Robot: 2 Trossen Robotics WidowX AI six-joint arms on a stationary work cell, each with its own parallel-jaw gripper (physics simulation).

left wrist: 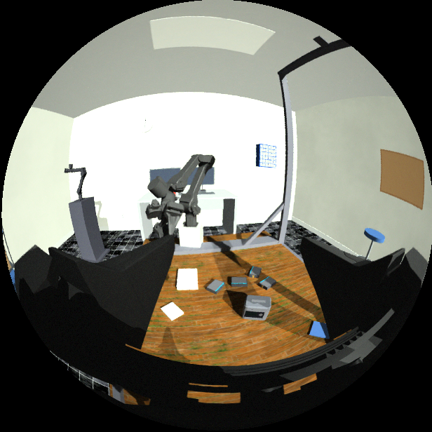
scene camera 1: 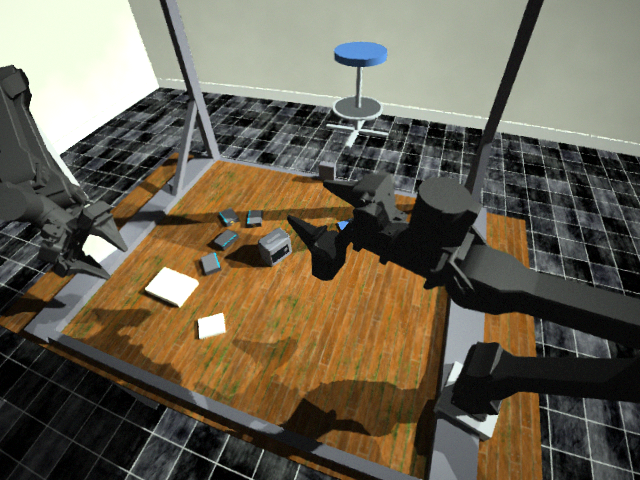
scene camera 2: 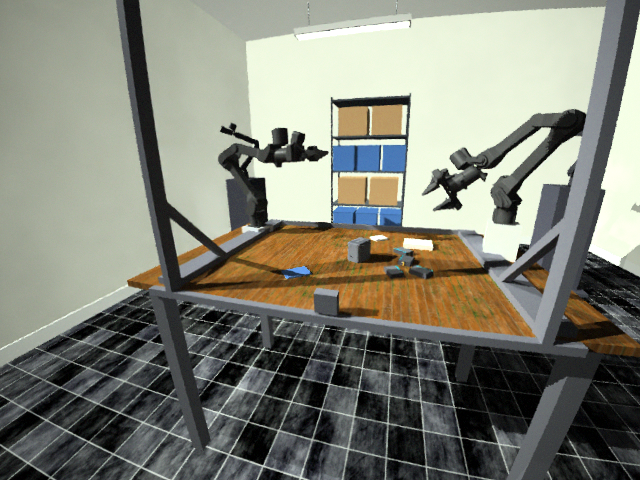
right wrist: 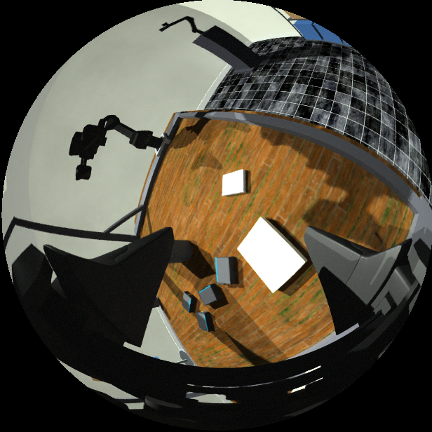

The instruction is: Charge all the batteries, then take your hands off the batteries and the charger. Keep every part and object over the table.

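Note:
A grey boxy charger stands upright, its dark front panel showing in scene camera 1. Several dark batteries with cyan edges lie apart on the table beside it: one battery, a second battery, a third battery and another battery. My left gripper is open and empty above the table. My right gripper is open and empty, raised too.
A large white block and a smaller white block lie near the batteries. A blue flat piece lies beyond the charger. A grey block stands at the table's edge.

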